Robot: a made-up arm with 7 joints.
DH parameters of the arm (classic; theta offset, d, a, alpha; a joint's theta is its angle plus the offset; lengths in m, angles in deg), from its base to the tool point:
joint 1: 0 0.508 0 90
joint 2: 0 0.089 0 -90
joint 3: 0 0.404 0.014 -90
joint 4: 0 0.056 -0.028 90
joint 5: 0 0.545 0 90
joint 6: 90 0.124 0.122 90
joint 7: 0 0.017 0 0
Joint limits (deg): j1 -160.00..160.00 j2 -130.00..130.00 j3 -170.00..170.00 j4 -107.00..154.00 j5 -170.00..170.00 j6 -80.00..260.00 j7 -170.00..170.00
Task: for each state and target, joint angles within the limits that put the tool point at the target. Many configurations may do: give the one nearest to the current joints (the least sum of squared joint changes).
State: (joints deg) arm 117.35 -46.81 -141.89 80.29 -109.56 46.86 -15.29
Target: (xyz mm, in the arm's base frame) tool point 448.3 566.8 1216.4
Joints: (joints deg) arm 109.99 -47.94 -133.30 68.31 -109.07 42.80 -15.29
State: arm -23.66 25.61 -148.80 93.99 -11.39 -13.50 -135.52
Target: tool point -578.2 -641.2 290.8
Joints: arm 11.53 61.05 -135.09 84.03 -14.24 -5.96 -135.52
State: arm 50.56 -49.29 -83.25 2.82 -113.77 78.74 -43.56
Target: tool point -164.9 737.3 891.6
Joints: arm 71.45 -50.67 -78.88 -41.67 -103.37 90.35 -43.56
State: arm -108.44 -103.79 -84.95 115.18 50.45 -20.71 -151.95
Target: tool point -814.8 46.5 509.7
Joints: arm -114.87 -98.79 -94.58 91.13 47.58 -13.77 -151.95
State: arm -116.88 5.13 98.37 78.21 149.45 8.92 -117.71
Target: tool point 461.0 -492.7 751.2
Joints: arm -108.27 -29.55 63.95 88.70 145.70 11.46 -117.71
